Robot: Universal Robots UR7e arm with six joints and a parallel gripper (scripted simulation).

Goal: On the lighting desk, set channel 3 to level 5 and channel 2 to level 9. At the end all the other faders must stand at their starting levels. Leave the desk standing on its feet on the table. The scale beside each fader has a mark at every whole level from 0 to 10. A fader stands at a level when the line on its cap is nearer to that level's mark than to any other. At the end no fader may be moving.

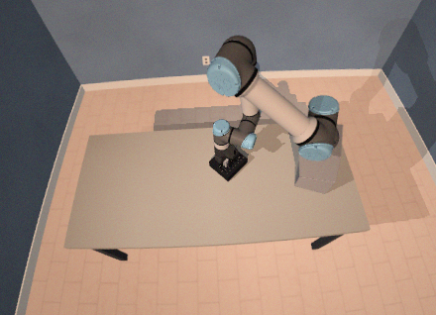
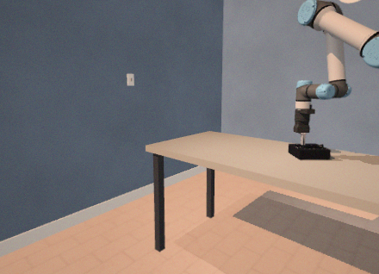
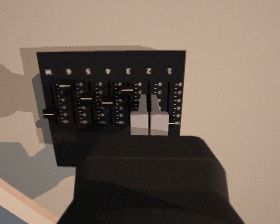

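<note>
Right now my hand is 20 mm past the channel 3 fader cap, 10 mm to the left of it and 20 mm above it. The rest, counted from my hand: channel 1 fader cap (30 mm ahead, 20 mm below); then channel 4 fader cap (30 mm behind, 30 mm to the right, 20 mm below); then channel 5 fader cap (50 mm behind, 50 mm to the right, 20 mm below).
</note>
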